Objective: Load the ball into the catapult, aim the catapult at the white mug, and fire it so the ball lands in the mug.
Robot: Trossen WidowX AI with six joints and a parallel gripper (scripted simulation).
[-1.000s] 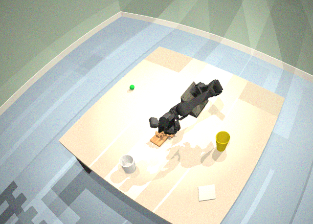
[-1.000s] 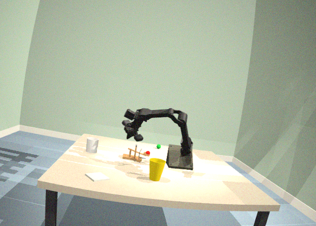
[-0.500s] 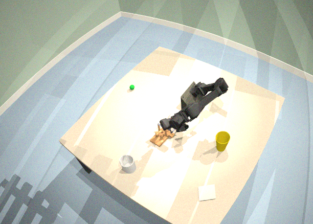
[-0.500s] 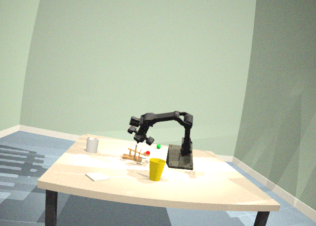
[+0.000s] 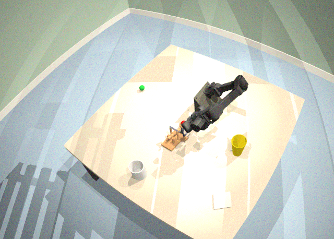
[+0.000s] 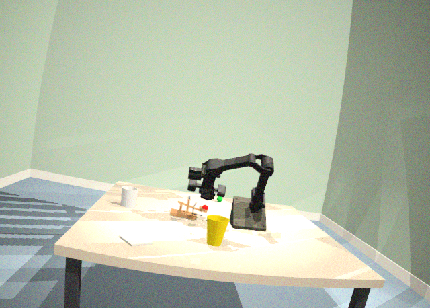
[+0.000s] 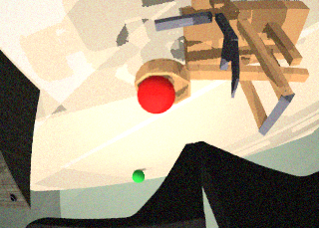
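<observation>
The red ball lies 7 cm below my gripper tip, 4 cm to the right of it and 2 cm behind it. From my gripper tip the other things lie so: white mug 38 cm ahead, 12 cm to the right, 10 cm below; wooden catapult 8 cm below, 5 cm ahead, 4 cm to the right; yellow cup 34 cm to the left, 10 cm below, 1 cm ahead.
</observation>
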